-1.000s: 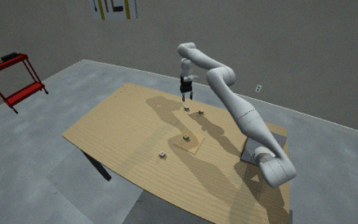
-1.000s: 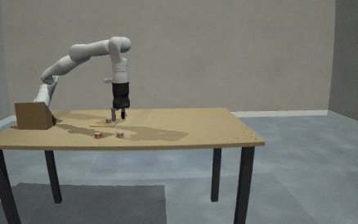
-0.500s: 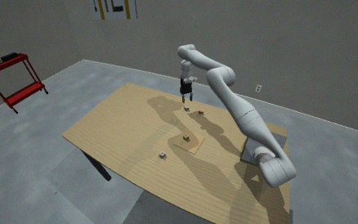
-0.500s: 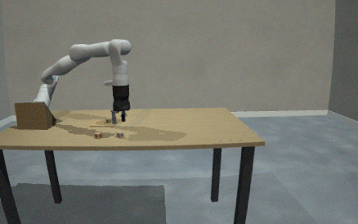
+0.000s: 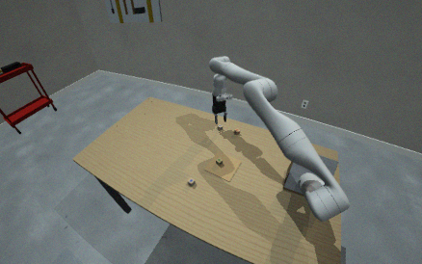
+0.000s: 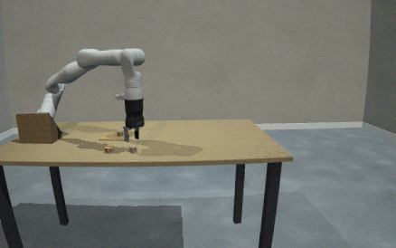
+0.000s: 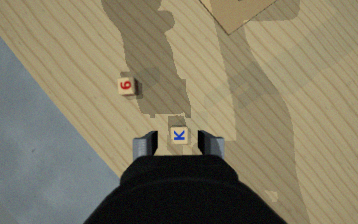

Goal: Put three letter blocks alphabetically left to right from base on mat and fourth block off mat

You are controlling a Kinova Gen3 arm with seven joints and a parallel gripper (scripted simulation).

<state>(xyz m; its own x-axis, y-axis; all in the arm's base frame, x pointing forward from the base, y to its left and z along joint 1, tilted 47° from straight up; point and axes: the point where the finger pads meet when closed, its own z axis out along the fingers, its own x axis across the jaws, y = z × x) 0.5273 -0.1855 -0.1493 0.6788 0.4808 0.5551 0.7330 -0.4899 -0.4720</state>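
Right now my hand is 60 mm above the blue K block. Also, from my hand: reddish block: 110 mm behind, 60 mm below, 10 mm to the right; then tan mat: 250 mm to the left, 120 mm behind, 70 mm below; then green P block: 250 mm to the left, 100 mm behind, 50 mm below.
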